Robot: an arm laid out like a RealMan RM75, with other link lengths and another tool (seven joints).
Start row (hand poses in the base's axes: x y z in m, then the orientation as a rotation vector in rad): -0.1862, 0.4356, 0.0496, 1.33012, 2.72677, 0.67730
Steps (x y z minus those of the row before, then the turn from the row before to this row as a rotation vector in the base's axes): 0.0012, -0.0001, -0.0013, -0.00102, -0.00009, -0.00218; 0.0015, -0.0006, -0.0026, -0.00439, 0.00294, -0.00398; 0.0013, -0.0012, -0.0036, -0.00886, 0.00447, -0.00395; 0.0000, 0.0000, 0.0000, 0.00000, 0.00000, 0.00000; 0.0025, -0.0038, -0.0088, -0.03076, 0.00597, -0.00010; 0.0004, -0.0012, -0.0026, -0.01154, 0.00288, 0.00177; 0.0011, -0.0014, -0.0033, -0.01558, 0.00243, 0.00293; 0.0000, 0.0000, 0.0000, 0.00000, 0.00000, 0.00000; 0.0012, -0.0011, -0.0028, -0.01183, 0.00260, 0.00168
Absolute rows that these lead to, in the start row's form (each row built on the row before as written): -0.1850, 0.4355, 0.0483, 1.33262, 2.72482, 0.67570; -0.1835, 0.4349, 0.0457, 1.33884, 2.72357, 0.66762; -0.1822, 0.4337, 0.0421, 1.34514, 2.72333, 0.65230; -0.1822, 0.4337, 0.0421, 1.34514, 2.72333, 0.65230; -0.1797, 0.4299, 0.0333, 1.34282, 2.72621, 0.60479; -0.1793, 0.4287, 0.0307, 1.33998, 2.72913, 0.58679; -0.1782, 0.4273, 0.0274, 1.33443, 2.73222, 0.56328; -0.1782, 0.4273, 0.0274, 1.33443, 2.73222, 0.56328; -0.1770, 0.4262, 0.0246, 1.33136, 2.73459, 0.54501
